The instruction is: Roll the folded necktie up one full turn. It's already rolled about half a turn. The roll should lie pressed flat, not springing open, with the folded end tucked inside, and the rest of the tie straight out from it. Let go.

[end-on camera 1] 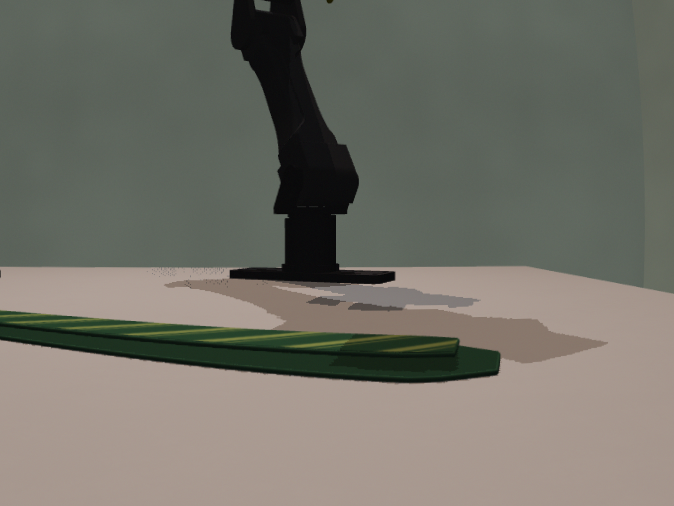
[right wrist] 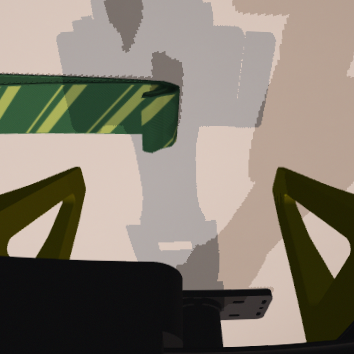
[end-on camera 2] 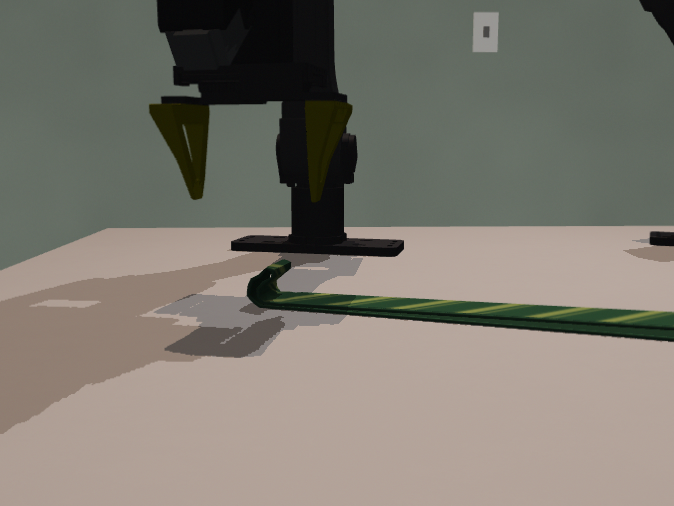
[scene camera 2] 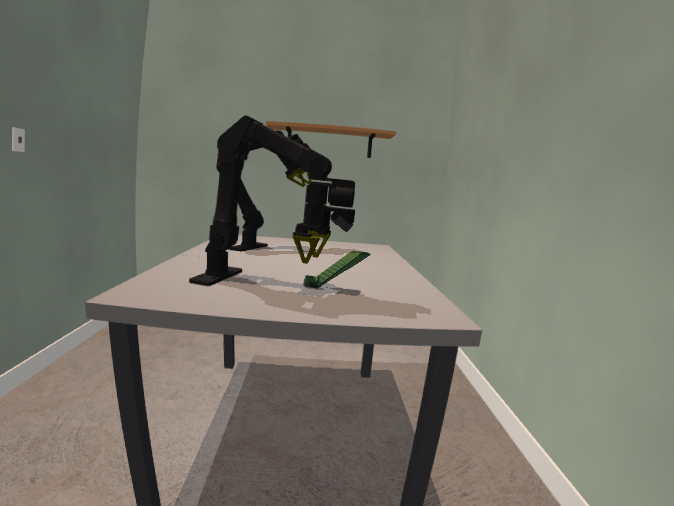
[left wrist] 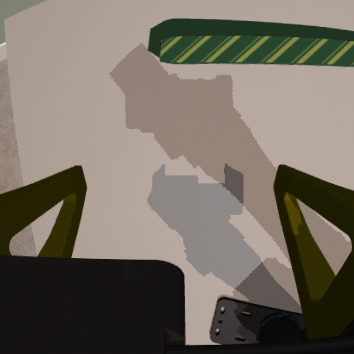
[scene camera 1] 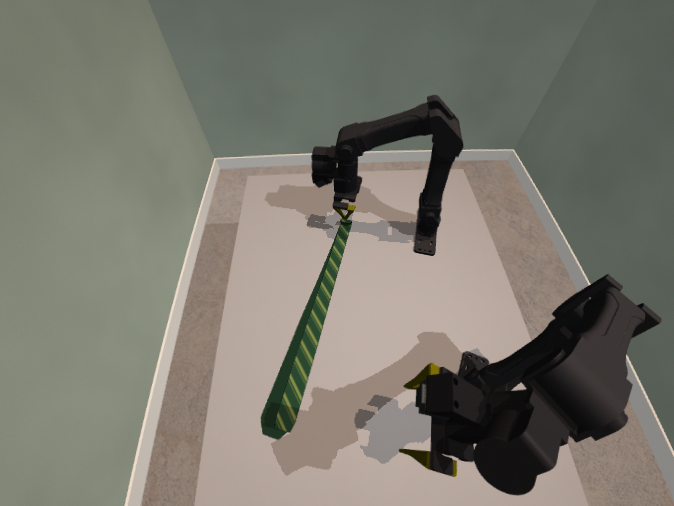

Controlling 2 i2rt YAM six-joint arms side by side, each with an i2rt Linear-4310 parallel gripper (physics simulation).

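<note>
The green necktie with yellow stripes (scene camera 1: 315, 326) (scene camera 2: 340, 267) (end-on camera 1: 228, 343) (left wrist: 250, 50) lies folded lengthwise and straight on the table. In end-on camera 2 the tie (end-on camera 2: 462, 313) ends at the left in a curl (end-on camera 2: 257, 288) (right wrist: 161, 125), a raised open hook whose folded end stands above the tie, not pressed flat. My right gripper (end-on camera 2: 255, 198) (right wrist: 178, 177) (scene camera 2: 311, 258) is open and empty, pointing down above the curl. My left gripper (left wrist: 179, 175) (scene camera 1: 403, 418) is open and empty, high up and to the side of the tie's wide end.
The table (scene camera 2: 283, 328) carries both arm bases; the right arm's base (end-on camera 2: 318, 247) stands behind the curl, the left arm's base (end-on camera 1: 310, 275) behind the wide end. Arm shadows fall across both tie ends. A wooden shelf (scene camera 2: 332, 129) hangs on the wall.
</note>
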